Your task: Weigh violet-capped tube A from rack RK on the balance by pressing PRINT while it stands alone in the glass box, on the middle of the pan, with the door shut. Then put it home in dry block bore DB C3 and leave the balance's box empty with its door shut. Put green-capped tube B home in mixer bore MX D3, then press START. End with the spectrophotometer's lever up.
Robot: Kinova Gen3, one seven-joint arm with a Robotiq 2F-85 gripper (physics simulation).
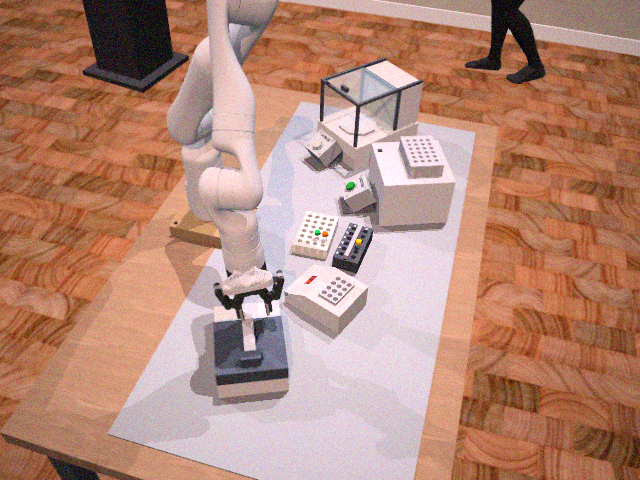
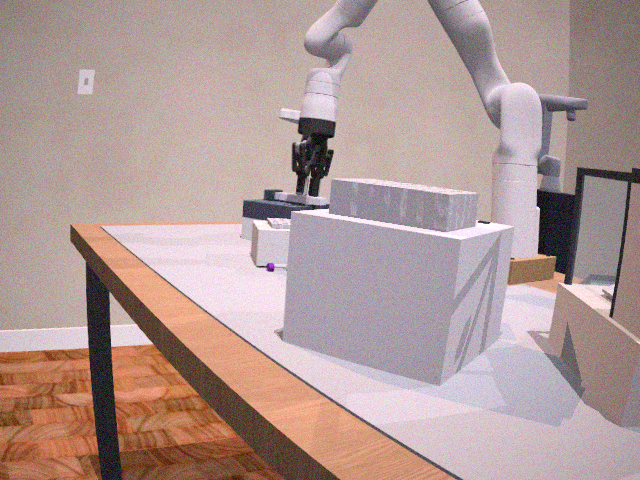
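Note:
My gripper (image 1: 254, 314) (image 2: 307, 193) is part open and empty. Its fingers stand at either side of the rear part of the white lever (image 1: 249, 335), low over the dark blue spectrophotometer (image 1: 224, 356) (image 2: 261, 208). The lever lies low along its top. Green-capped tube B (image 1: 317, 232) stands in the cream rack (image 1: 305, 252). A violet cap (image 2: 270, 267) shows low beside the white dry block (image 1: 310, 311) (image 2: 268, 248); how its tube rests is unclear. The mixer (image 1: 410, 204) (image 2: 367, 294) has a bored block on top. The balance (image 1: 338, 135) has a bare pan (image 1: 356, 125); its door state is unclear.
An orange cap (image 1: 325, 234) is beside the green one. A black rack (image 1: 345, 262) holds a yellow-capped tube (image 1: 358, 241). The START box (image 1: 360, 197) with a green button stands by the mixer, and the PRINT box (image 1: 324, 148) stands by the balance.

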